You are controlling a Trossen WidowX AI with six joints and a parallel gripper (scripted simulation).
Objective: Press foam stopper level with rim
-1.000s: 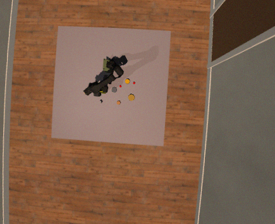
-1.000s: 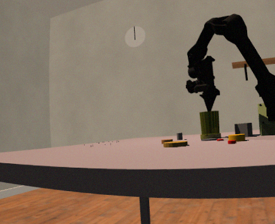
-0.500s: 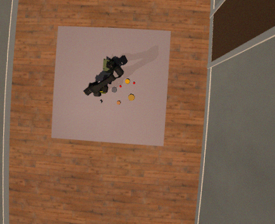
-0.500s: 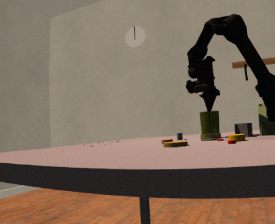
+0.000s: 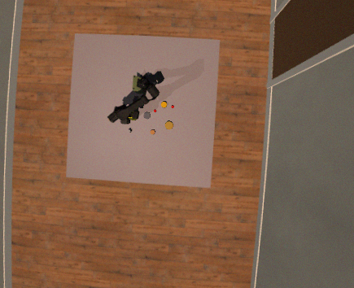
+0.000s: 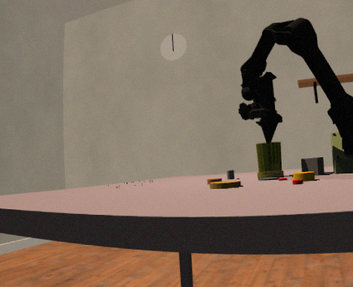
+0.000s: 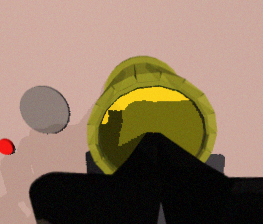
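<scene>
My hand is 50 mm above the foam stopper. Also, from my hand: grey block: 140 mm behind, 60 mm to the left, 120 mm below; grey disc: 10 mm behind, 120 mm to the left, 140 mm below; small grey cylinder: 140 mm ahead, 10 mm to the right, 130 mm below.
</scene>
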